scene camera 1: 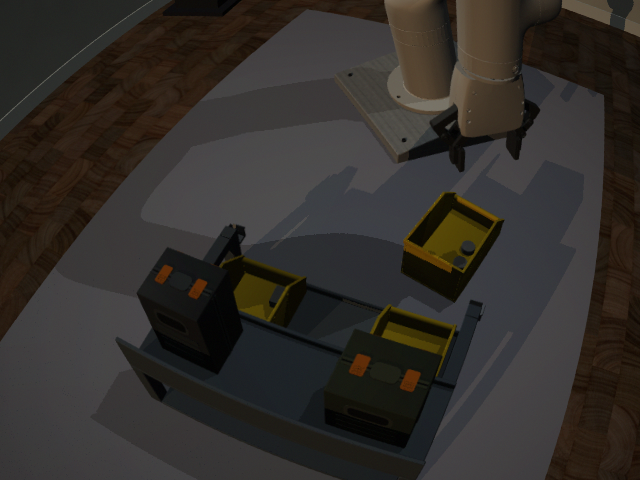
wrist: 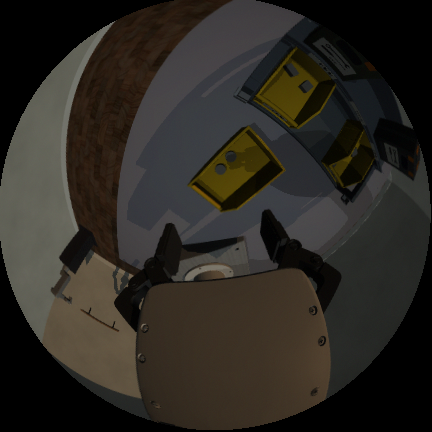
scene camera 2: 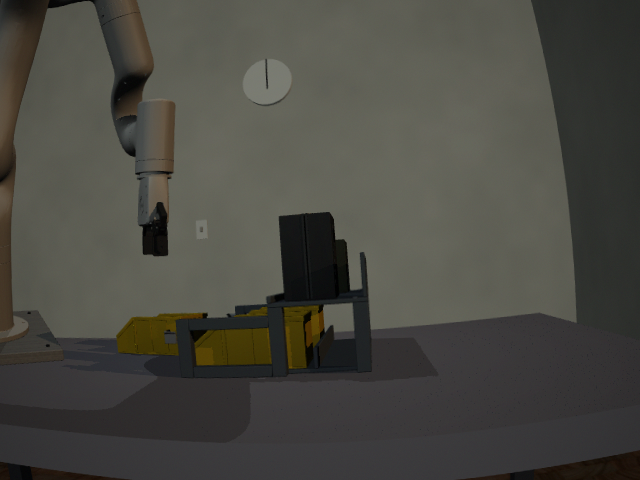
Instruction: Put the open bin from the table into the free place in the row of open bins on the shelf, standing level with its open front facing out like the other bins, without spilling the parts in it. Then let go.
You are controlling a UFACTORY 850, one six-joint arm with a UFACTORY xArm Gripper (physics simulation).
Scene:
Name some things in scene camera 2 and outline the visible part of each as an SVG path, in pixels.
My gripper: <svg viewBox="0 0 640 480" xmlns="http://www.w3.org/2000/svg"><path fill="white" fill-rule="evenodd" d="M137 176L137 179L140 180L138 225L143 227L143 254L167 256L167 223L169 221L168 179L171 179L171 175L152 174Z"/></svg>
A yellow bin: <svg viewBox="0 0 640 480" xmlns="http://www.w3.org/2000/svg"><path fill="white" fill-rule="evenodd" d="M208 330L193 331L194 343ZM208 313L159 314L157 317L132 317L116 335L118 353L179 356L178 343L165 344L164 331L170 330L171 332L176 332L177 335L176 320L207 318Z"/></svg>

